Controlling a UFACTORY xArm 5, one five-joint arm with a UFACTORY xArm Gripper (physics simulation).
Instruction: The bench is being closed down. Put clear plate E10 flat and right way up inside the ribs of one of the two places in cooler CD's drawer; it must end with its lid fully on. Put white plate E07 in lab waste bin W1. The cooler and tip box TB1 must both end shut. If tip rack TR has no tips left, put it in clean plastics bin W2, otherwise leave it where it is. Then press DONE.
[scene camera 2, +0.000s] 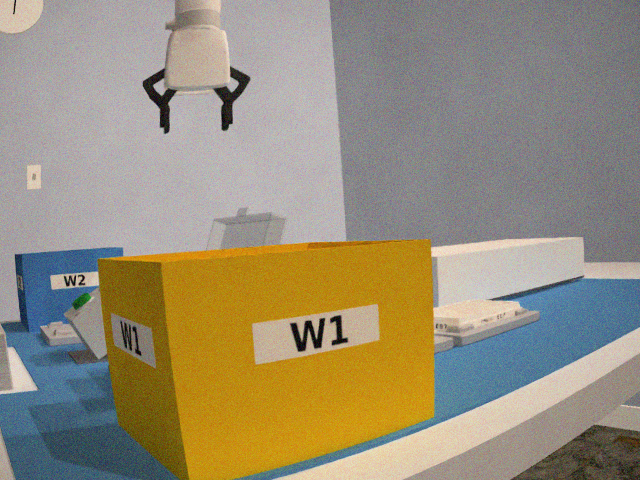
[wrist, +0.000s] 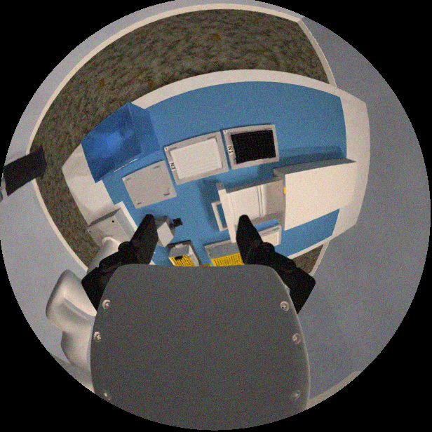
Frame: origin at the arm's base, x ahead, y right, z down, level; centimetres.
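Where they show: gripper, fingertip midpoint: (scene camera 2: 195, 130).
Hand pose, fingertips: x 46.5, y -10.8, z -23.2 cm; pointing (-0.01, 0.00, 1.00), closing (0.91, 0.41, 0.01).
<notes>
Things, the pixels of their top centre, and the offset from my fingertips.
- White plate E07 at its top centre: (scene camera 2: 465, 307) dx +13.5, dy +36.4, dz +26.1 cm
- Yellow bin W1 at its top centre: (scene camera 2: 253, 249) dx -22.9, dy +46.0, dz +16.7 cm
- blue bin W2 at its top centre: (scene camera 2: 65, 251) dx -16.7, dy -18.4, dz +16.7 cm
- tilted button box at its top centre: (scene camera 2: 98, 283) dx -22.0, dy +12.9, dz +20.3 cm
- green button at its top centre: (scene camera 2: 81, 293) dx -24.2, dy +12.5, dz +21.2 cm
My gripper (scene camera 2: 195, 129) (wrist: 196, 226) is open and empty, high above the bench. Cooler CD (wrist: 320, 192) has its drawer (wrist: 228, 210) pulled open, with ribs showing inside. White plate E07 (scene camera 2: 478, 312) lies on a grey nest beside the cooler. Yellow bin W1 (scene camera 2: 305, 289) stands in front; blue bin W2 (scene camera 2: 38, 299) (wrist: 117, 140) is at the back left. Tip box TB1 (wrist: 182, 257) has its clear lid (scene camera 2: 245, 232) raised. Tip rack TR (wrist: 226, 258) shows yellow tips and is partly cut off. A pale plate (wrist: 196, 157) sits on nest N3; I cannot read whether it is E10.
A black plate (wrist: 254, 145) sits on nest N1. A grey nest or flat plate (wrist: 150, 184) lies beside W2. A tilted button box (scene camera 2: 90, 328) (wrist: 166, 233) with a green button (scene camera 2: 81, 300) stands near the robot's base. My fingers hide part of the bench in the wrist view.
</notes>
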